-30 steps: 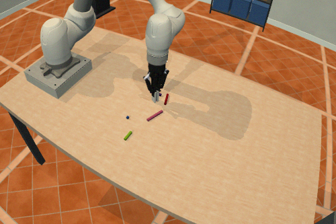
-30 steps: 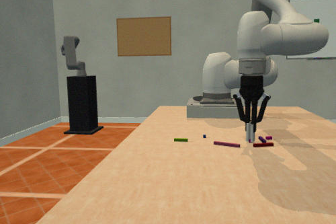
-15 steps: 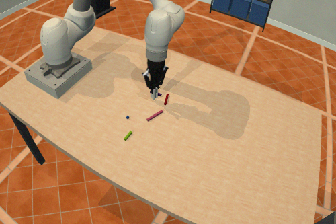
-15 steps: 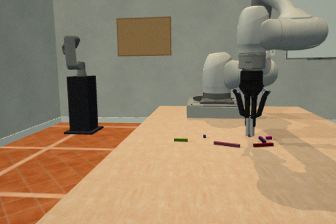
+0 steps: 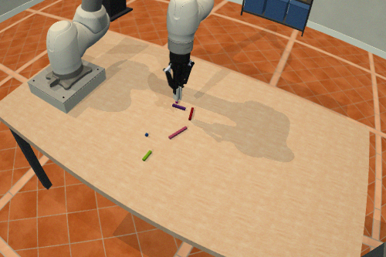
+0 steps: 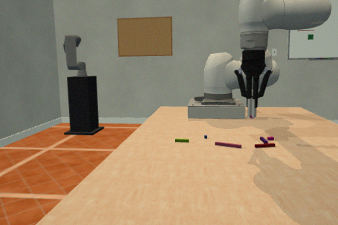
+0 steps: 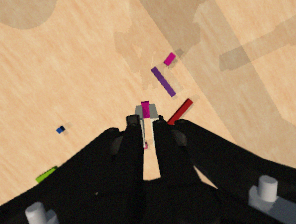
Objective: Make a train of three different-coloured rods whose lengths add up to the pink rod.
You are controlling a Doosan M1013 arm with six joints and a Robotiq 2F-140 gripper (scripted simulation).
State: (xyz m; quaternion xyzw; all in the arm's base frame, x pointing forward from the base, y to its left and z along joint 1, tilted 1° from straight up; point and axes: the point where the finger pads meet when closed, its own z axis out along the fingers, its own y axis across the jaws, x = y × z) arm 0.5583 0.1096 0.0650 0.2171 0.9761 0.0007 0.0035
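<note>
My hand is 160 mm to the left of the blue rod, 120 mm above it and 40 mm past it. Round my hand: pink rod (120 mm below, 80 mm to the right, 60 mm ahead); red rod (120 mm below, 50 mm ahead, 40 mm to the left); purple rod (120 mm below, 40 mm to the left, 10 mm behind).
</note>
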